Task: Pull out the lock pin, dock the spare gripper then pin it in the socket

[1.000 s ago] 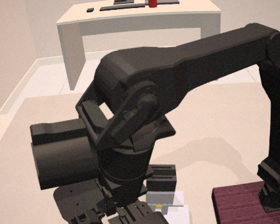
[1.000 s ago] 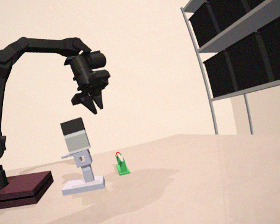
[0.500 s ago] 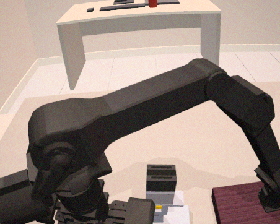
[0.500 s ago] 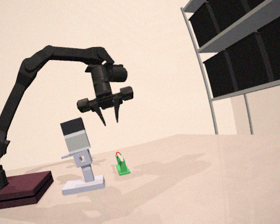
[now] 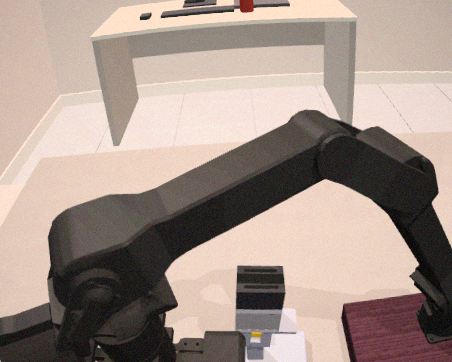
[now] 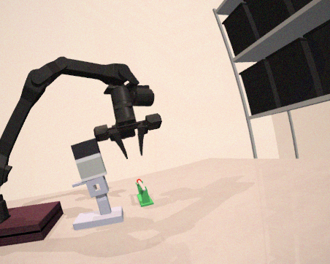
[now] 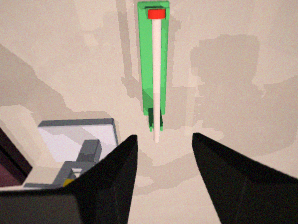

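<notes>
My gripper tip is now 10 cm above the green bracket. The rest, counted from my gripper tip: spare gripper 11 cm behind, 10 cm to the right; then grey mount 12 cm behind, 10 cm to the right, 7 cm below.
</notes>
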